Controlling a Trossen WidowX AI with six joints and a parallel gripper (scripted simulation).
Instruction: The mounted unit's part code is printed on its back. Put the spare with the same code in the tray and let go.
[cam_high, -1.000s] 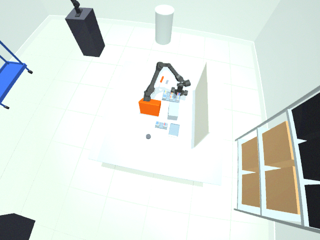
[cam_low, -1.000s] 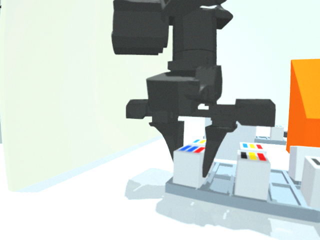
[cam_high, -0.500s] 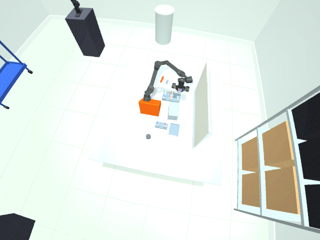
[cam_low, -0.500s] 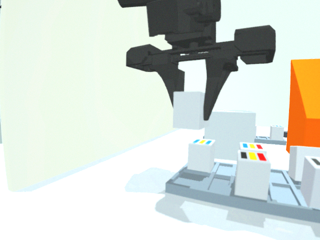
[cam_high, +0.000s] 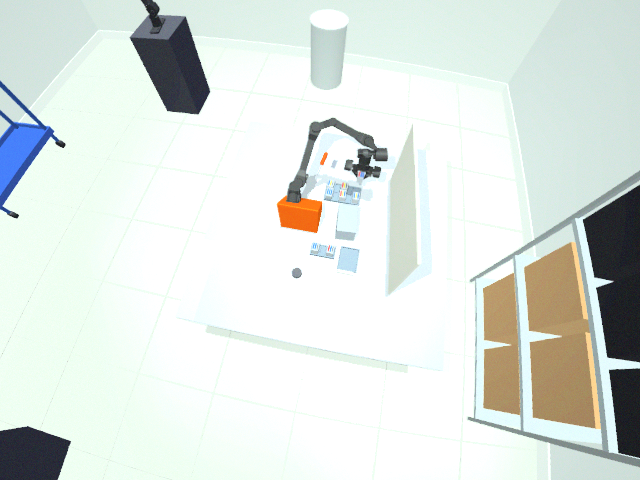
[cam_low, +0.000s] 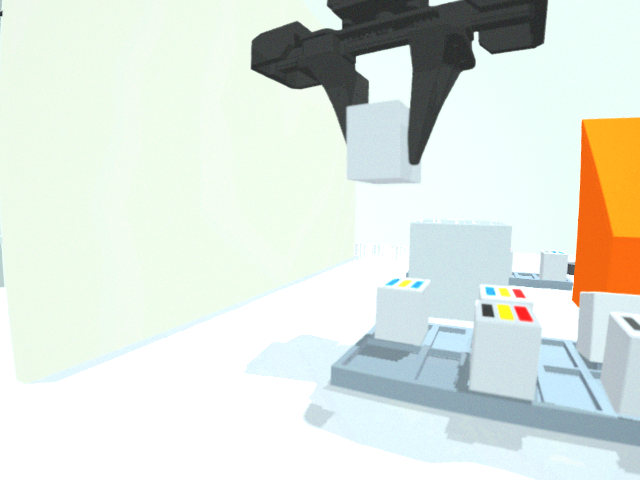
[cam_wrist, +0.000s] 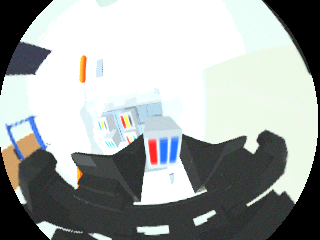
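Now: gripper tip 1 cm short of the flat light-blue tray, 42 cm to the left of it and 14 cm above it. Also, from my gripper tip: spare 2 cm above; then white mounted unit 3 cm behind, 22 cm to the right, 9 cm below; then tall pale panel 21 cm ahead, 22 cm to the right, 9 cm above.
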